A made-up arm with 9 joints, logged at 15 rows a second.
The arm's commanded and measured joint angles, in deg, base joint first. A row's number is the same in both.
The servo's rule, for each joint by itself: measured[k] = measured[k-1] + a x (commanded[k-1-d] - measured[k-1]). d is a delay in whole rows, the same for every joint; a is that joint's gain. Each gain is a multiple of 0.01, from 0.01 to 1. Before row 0 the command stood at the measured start. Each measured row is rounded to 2 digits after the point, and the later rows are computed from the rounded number. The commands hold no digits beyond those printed.
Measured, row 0: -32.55 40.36 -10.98 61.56 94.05 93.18 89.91 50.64 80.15
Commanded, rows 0 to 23: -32.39 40.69 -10.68 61.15 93.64 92.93 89.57 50.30 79.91; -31.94 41.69 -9.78 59.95 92.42 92.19 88.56 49.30 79.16; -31.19 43.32 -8.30 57.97 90.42 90.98 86.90 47.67 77.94; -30.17 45.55 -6.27 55.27 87.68 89.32 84.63 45.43 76.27; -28.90 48.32 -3.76 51.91 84.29 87.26 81.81 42.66 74.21; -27.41 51.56 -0.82 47.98 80.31 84.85 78.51 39.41 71.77; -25.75 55.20 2.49 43.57 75.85 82.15 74.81 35.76 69.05; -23.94 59.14 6.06 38.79 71.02 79.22 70.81 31.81 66.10; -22.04 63.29 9.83 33.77 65.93 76.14 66.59 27.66 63.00; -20.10 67.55 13.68 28.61 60.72 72.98 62.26 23.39 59.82; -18.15 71.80 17.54 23.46 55.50 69.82 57.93 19.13 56.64; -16.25 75.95 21.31 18.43 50.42 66.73 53.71 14.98 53.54; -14.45 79.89 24.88 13.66 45.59 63.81 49.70 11.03 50.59; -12.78 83.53 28.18 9.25 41.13 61.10 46.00 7.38 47.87; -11.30 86.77 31.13 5.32 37.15 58.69 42.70 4.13 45.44; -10.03 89.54 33.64 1.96 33.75 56.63 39.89 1.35 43.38; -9.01 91.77 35.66 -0.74 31.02 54.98 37.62 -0.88 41.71; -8.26 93.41 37.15 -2.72 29.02 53.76 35.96 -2.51 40.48; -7.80 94.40 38.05 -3.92 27.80 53.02 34.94 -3.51 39.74; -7.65 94.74 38.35 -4.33 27.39 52.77 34.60 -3.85 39.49; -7.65 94.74 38.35 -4.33 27.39 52.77 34.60 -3.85 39.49; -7.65 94.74 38.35 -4.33 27.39 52.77 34.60 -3.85 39.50; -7.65 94.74 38.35 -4.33 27.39 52.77 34.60 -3.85 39.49; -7.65 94.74 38.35 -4.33 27.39 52.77 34.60 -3.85 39.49
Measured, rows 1 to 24: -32.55 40.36 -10.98 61.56 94.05 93.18 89.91 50.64 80.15; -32.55 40.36 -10.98 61.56 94.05 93.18 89.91 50.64 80.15; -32.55 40.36 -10.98 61.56 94.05 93.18 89.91 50.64 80.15; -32.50 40.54 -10.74 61.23 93.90 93.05 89.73 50.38 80.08; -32.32 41.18 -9.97 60.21 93.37 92.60 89.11 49.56 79.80; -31.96 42.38 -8.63 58.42 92.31 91.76 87.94 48.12 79.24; -31.39 44.16 -6.74 55.90 90.64 90.49 86.19 46.08 78.35; -30.59 46.49 -4.36 52.71 88.35 88.81 83.87 43.48 77.11; -29.57 49.33 -1.53 48.93 85.46 86.75 81.03 40.39 75.51; -28.35 52.62 1.69 44.64 82.00 84.36 77.73 36.87 73.57; -26.94 56.27 5.19 39.96 78.05 81.69 74.06 33.02 71.33; -25.37 60.20 8.90 35.01 73.69 78.80 70.10 28.95 68.83; -23.68 64.32 12.72 29.89 69.02 75.77 65.94 24.72 66.13; -21.91 68.51 16.58 24.75 64.15 72.68 61.69 20.47 63.28; -20.10 72.68 20.36 19.69 59.21 69.59 57.46 16.30 60.36; -18.29 76.72 23.98 14.87 54.31 66.58 53.35 12.29 57.43; -16.53 80.53 27.34 10.37 49.57 63.73 49.45 8.56 54.56; -14.86 84.02 30.37 6.33 45.10 61.11 45.87 5.19 51.82; -13.31 87.11 32.99 2.83 41.01 58.78 42.70 2.27 49.29; -11.93 89.72 35.13 -0.03 37.41 56.80 40.01 -0.12 47.02; -10.76 91.79 36.75 -2.18 34.39 55.22 37.86 -1.94 45.06; -9.81 93.25 37.79 -3.57 32.02 54.08 36.31 -3.13 43.46; -9.12 94.08 38.24 -4.18 30.35 53.40 35.40 -3.68 42.27; -8.65 94.45 38.33 -4.30 29.28 53.07 34.98 -3.81 41.44
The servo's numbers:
d 3
a 0.32 0.56 0.80 0.80 0.36 0.52 0.53 0.76 0.30

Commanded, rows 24 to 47: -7.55 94.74 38.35 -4.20 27.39 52.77 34.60 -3.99 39.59; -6.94 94.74 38.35 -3.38 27.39 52.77 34.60 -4.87 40.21; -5.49 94.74 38.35 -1.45 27.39 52.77 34.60 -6.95 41.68; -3.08 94.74 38.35 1.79 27.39 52.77 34.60 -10.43 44.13; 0.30 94.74 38.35 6.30 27.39 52.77 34.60 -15.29 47.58; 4.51 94.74 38.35 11.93 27.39 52.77 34.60 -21.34 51.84; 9.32 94.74 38.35 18.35 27.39 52.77 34.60 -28.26 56.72; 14.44 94.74 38.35 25.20 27.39 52.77 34.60 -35.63 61.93; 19.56 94.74 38.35 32.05 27.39 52.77 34.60 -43.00 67.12; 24.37 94.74 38.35 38.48 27.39 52.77 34.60 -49.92 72.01; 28.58 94.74 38.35 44.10 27.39 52.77 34.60 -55.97 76.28; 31.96 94.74 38.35 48.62 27.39 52.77 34.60 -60.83 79.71; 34.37 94.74 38.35 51.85 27.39 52.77 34.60 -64.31 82.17; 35.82 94.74 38.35 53.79 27.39 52.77 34.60 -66.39 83.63; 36.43 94.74 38.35 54.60 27.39 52.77 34.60 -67.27 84.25; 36.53 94.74 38.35 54.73 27.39 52.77 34.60 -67.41 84.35; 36.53 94.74 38.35 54.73 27.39 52.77 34.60 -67.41 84.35; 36.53 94.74 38.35 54.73 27.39 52.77 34.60 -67.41 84.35; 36.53 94.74 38.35 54.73 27.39 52.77 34.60 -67.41 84.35; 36.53 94.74 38.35 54.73 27.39 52.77 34.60 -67.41 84.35; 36.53 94.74 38.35 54.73 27.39 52.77 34.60 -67.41 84.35; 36.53 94.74 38.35 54.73 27.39 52.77 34.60 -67.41 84.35; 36.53 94.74 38.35 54.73 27.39 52.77 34.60 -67.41 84.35; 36.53 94.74 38.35 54.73 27.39 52.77 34.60 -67.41 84.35
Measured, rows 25 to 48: -8.33 94.61 38.35 -4.32 28.60 52.91 34.78 -3.84 40.86; -8.11 94.68 38.35 -4.33 28.16 52.84 34.68 -3.85 40.45; -7.96 94.71 38.35 -4.33 27.88 52.80 34.64 -3.85 40.16; -7.83 94.73 38.35 -4.23 27.70 52.78 34.62 -3.96 39.99; -7.55 94.74 38.35 -3.55 27.59 52.77 34.61 -4.65 40.06; -6.89 94.74 38.35 -1.87 27.52 52.77 34.60 -6.40 40.55; -5.67 94.74 38.35 1.06 27.47 52.77 34.60 -9.46 41.62; -3.76 94.74 38.35 5.25 27.44 52.77 34.60 -13.89 43.41; -1.11 94.74 38.35 10.59 27.42 52.77 34.60 -19.55 45.94; 2.23 94.74 38.35 16.80 27.41 52.77 34.60 -26.17 49.17; 6.14 94.74 38.35 23.52 27.40 52.77 34.60 -33.36 53.00; 10.43 94.74 38.35 30.34 27.40 52.77 34.60 -40.69 57.24; 14.89 94.74 38.35 36.85 27.40 52.77 34.60 -47.70 61.67; 19.27 94.74 38.35 42.65 27.40 52.77 34.60 -53.99 66.05; 23.33 94.74 38.35 47.43 27.40 52.77 34.60 -59.19 70.15; 26.86 94.74 38.35 50.97 27.40 52.77 34.60 -63.08 73.76; 29.73 94.74 38.35 53.23 27.40 52.77 34.60 -65.60 76.72; 31.87 94.74 38.35 54.33 27.40 52.77 34.60 -66.87 78.98; 33.36 94.74 38.35 54.65 27.40 52.77 34.60 -67.28 80.59; 34.37 94.74 38.35 54.71 27.40 52.77 34.60 -67.38 81.72; 35.06 94.74 38.35 54.73 27.40 52.77 34.60 -67.40 82.51; 35.53 94.74 38.35 54.73 27.40 52.77 34.60 -67.41 83.06; 35.85 94.74 38.35 54.73 27.40 52.77 34.60 -67.41 83.45; 36.07 94.74 38.35 54.73 27.40 52.77 34.60 -67.41 83.72
